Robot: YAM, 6 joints.
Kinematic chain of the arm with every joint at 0, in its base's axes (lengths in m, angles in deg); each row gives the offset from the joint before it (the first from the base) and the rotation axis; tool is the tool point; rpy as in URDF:
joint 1: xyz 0 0 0.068 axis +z
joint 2: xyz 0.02 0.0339 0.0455 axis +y
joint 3: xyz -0.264 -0.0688 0 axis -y
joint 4: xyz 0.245 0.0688 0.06 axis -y
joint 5: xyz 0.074 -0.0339 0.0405 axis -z
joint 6: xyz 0.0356 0 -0.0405 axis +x
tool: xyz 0 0 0 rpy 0 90 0
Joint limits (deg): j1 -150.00..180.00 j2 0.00..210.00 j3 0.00..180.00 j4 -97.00..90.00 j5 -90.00..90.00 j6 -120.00..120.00
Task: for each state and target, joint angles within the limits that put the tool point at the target. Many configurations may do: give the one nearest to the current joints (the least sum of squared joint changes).
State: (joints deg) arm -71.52 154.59 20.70 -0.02 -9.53 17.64
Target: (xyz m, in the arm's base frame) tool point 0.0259 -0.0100 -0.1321
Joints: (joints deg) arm -55.91 180.39 32.17 5.26 -26.42 17.64
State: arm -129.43 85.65 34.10 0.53 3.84 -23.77
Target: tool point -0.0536 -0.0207 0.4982
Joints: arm -149.01 31.41 62.66 8.19 16.07 -23.77
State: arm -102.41 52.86 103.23 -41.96 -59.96 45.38
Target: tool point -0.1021 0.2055 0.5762
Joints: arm -56.20 32.14 125.03 -33.81 -55.92 45.38
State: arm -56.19 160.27 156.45 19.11 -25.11 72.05
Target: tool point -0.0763 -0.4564 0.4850
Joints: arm -101.53 155.45 180.00 63.07 -27.62 72.05
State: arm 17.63 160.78 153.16 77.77 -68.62 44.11
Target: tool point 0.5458 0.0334 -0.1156
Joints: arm 0.10 195.81 139.03 66.49 -65.56 44.11
